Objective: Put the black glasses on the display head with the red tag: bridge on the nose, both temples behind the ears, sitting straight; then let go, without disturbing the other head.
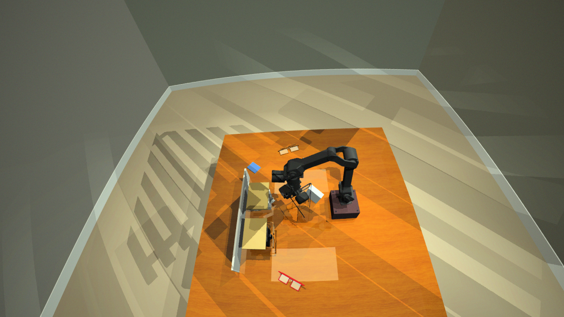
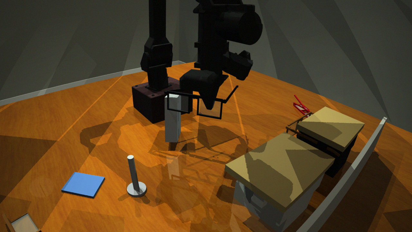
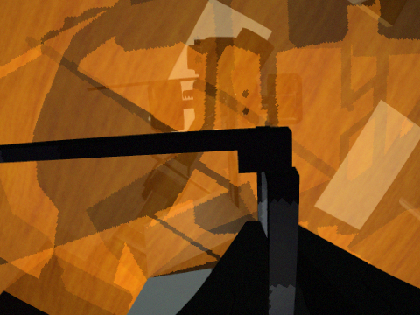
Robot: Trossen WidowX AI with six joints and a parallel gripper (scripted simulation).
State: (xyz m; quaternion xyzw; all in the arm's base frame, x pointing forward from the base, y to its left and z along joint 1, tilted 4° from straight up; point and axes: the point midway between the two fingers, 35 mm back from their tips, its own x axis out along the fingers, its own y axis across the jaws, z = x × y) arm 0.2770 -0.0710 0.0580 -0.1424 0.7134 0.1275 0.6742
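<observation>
Right now my gripper tip is 20 cm to the left of the grey post, 10 cm above it and 2 cm past it. The rest, counted from my gripper tip: dark head 22 cm ahead, 18 cm to the left, 7 cm below; then white block 11 cm behind, 6 cm below, 1 cm to the right; then pale head 18 cm ahead, 7 cm below, 4 cm to the right.
</observation>
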